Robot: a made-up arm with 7 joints.
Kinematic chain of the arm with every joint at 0, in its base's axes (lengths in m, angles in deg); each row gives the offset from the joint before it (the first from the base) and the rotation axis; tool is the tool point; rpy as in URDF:
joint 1: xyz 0 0 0 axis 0.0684 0.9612 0.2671
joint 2: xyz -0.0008 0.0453 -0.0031 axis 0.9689 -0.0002 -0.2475
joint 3: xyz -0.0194 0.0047 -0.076 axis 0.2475 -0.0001 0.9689
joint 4: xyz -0.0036 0 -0.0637 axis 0.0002 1 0
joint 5: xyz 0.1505 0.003 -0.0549 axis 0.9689 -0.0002 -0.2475
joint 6: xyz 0.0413 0 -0.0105 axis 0.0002 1 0
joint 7: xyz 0.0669 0 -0.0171 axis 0.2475 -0.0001 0.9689
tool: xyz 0 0 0 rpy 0 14.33 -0.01
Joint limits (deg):
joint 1: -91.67..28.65
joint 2: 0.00..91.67
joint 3: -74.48..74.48
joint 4: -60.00..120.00
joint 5: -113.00..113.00
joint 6: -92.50..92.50
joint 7: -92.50..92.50
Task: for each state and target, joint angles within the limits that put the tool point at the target. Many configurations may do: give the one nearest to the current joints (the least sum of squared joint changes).
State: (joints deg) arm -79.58 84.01 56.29 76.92 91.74 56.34 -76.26
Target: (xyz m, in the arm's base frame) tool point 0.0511 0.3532 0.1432
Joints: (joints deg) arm -78.10 79.92 46.59 49.46 103.03 85.52 -76.26
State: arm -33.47 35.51 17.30 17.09 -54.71 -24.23 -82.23
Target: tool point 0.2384 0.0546 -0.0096
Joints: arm -12.84 33.74 -4.36 -27.13 -45.37 -39.33 -82.23
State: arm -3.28 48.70 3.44 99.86 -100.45 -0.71 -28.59
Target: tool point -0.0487 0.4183 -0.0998
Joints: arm -26.81 69.52 -9.53 117.00 -100.34 -26.70 -28.59
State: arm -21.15 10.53 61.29 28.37 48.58 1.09 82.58
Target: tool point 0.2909 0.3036 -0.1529
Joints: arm -54.88 34.95 58.15 63.49 47.57 4.13 82.58
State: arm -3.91 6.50 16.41 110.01 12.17 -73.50 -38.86
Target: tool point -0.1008 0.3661 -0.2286
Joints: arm 8.45 51.71 17.65 94.28 7.20 -28.17 -38.86
